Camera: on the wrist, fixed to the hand. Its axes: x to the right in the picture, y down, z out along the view.
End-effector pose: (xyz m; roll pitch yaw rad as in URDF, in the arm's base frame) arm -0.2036 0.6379 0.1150 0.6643 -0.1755 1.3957
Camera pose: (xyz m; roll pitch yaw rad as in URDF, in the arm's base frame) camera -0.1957 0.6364 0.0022 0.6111 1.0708 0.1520
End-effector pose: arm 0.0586 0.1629 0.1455 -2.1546 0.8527 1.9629
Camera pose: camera 0.0580 0.2365 0.2314 -1.4582 -0.7100 2.1594
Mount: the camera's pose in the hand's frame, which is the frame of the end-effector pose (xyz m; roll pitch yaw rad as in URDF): -0.0198 -0.0748 -0.0825 0.2407 0.4352 -1.5725
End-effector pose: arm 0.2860 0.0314 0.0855 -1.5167 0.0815 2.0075
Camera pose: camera 0.3702 0.0553 0.1571 0.0722 -1.0756 0.5852
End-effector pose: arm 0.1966 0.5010 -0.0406 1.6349 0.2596 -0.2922
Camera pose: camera 0.1863 0.5951 -0.1026 -2.3916 1.0124 1.7210
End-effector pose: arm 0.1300 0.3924 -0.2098 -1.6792 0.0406 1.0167
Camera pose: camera 0.1842 0.3396 -0.1258 0.1200 -1.2418 -0.4397
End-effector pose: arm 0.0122 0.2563 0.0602 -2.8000 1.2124 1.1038
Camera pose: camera 0.0142 0.3553 0.1148 -1.5905 -0.2499 1.9310
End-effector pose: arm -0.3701 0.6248 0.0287 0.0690 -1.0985 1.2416
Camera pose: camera -0.2826 0.6677 -0.0287 1.3915 0.2230 0.1269
